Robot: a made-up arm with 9 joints.
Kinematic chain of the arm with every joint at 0, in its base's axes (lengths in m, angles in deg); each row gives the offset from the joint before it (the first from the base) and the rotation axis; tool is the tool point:
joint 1: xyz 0 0 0.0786 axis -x
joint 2: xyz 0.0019 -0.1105 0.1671 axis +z
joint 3: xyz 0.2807 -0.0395 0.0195 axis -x
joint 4: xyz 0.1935 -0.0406 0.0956 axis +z
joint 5: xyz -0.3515 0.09 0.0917 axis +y
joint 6: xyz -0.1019 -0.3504 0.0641 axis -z
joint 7: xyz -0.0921 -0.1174 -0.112 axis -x
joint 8: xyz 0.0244 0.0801 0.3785 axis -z
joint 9: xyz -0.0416 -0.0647 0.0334 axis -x
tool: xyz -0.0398 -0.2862 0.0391
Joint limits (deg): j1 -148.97..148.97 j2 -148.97..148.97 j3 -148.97..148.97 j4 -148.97..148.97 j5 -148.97..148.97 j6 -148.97..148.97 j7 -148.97..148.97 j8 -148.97..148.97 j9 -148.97..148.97
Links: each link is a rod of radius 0.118 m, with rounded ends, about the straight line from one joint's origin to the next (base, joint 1, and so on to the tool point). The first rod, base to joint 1, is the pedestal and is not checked.
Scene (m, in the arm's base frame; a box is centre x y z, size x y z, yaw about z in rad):
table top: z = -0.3
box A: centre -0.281 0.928 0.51 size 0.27 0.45 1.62 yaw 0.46
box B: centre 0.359 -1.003 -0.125 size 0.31 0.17 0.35 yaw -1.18
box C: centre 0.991 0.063 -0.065 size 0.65 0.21 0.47 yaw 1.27
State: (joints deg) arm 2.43 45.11 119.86 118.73 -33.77 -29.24 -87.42 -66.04 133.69
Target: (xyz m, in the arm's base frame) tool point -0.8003 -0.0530 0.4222
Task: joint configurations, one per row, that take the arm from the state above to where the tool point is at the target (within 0.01 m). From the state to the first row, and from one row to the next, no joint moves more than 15 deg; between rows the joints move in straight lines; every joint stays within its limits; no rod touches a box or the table.
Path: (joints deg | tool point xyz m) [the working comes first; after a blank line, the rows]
Joints at the target: -12.04 63.63 145.48 25.99 -40.84 0.74 -14.47 -42.08 148.97
Straight joint move there: touches box A.

1: -10.56 37.13 125.68 106.56 -34.14 -26.45 -78.45 -70.70 136.75 | 1.0501 1.0025 0.4506
2: -23.54 29.16 131.50 94.39 -34.51 -23.67 -69.48 -75.36 139.80 | 1.0226 0.8163 0.8317
3: -36.53 21.18 137.33 82.22 -34.89 -20.88 -60.51 -80.03 142.86 | 0.9315 0.5526 1.0830
4: -49.52 13.21 143.15 70.05 -35.26 -18.10 -51.54 -84.69 145.91 | 0.7993 0.2815 1.1964
5: -62.51 5.23 148.97 57.88 -35.63 -15.31 -42.57 -89.35 148.97 | 0.6484 0.0525 1.1939
6: -49.89 19.83 148.10 49.91 -36.93 -11.30 -35.54 -77.53 148.97 | 0.0709 0.3090 1.2254
7: -37.27 34.43 147.22 41.94 -38.23 -7.28 -28.52 -65.72 148.97 | -0.4338 0.3876 0.9939
8: -24.66 49.03 146.35 33.97 -39.53 -3.27 -21.50 -53.90 148.97 | -0.7410 0.2383 0.6721
9: -12.04 63.63 145.48 25.99 -40.84 0.74 -14.47 -42.08 148.97 | -0.8003 -0.0530 0.4221

